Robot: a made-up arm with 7 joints. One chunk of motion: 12 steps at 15 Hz.
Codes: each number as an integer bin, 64 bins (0 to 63) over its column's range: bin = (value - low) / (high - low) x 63, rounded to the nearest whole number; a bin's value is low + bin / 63 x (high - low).
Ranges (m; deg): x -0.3..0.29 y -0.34..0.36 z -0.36..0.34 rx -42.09..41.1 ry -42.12..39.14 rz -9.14..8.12
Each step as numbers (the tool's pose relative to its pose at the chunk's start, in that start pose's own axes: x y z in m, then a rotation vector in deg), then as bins.
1 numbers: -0.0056 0.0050 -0.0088 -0.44 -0.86 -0.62
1 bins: 31 31 32 32 32 31
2 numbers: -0.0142 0.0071 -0.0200 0.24 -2.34 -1.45
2 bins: 31 31 31 32 31 28
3 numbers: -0.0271 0.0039 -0.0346 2.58 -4.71 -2.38
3 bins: 29 31 29 34 29 25
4 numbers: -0.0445 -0.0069 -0.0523 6.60 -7.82 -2.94
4 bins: 27 30 28 37 27 23
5 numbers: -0.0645 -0.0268 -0.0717 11.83 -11.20 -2.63
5 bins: 25 28 26 41 24 24
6 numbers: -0.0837 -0.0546 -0.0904 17.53 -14.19 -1.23
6 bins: 23 26 24 45 22 29
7 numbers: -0.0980 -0.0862 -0.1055 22.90 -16.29 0.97
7 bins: 22 23 23 49 20 37
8 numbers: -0.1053 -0.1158 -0.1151 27.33 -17.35 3.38
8 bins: 21 20 22 53 19 46
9 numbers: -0.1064 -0.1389 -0.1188 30.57 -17.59 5.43
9 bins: 21 18 22 55 19 53
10 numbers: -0.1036 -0.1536 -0.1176 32.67 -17.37 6.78
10 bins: 21 17 22 57 19 58
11 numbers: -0.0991 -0.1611 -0.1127 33.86 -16.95 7.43
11 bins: 21 16 22 58 20 60
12 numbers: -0.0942 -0.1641 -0.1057 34.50 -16.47 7.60
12 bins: 22 16 23 58 20 61
